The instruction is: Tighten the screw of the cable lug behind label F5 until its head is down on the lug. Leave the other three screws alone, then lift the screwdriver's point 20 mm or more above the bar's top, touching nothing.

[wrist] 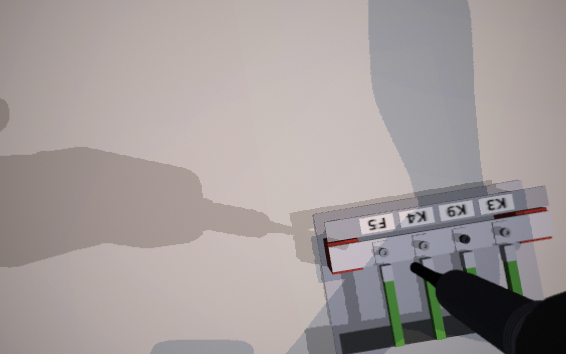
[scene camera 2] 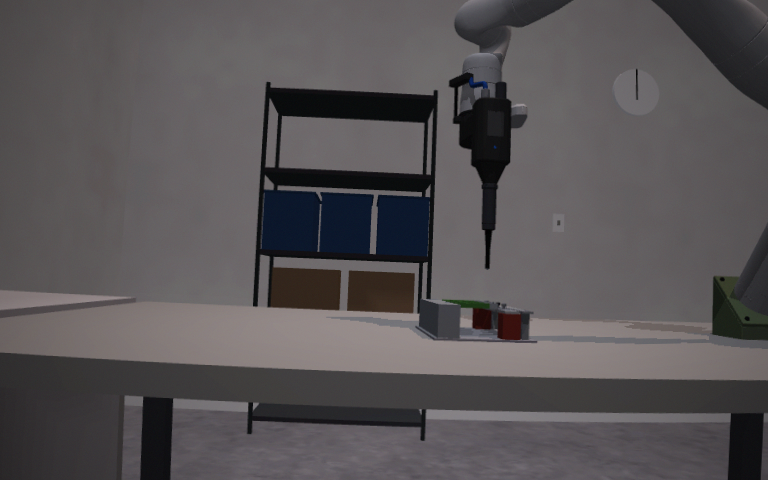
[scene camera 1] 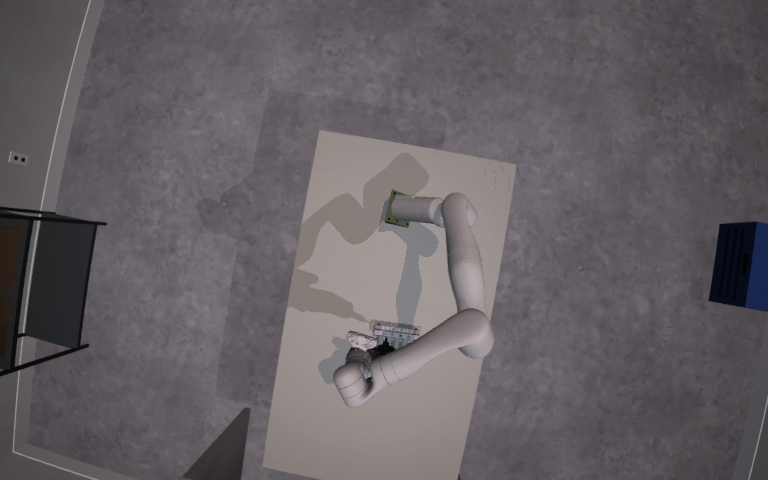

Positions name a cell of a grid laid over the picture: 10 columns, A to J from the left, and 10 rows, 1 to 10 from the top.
Note:
In view: an F5 label (wrist: I6) and a grey block (scene camera 2: F7).

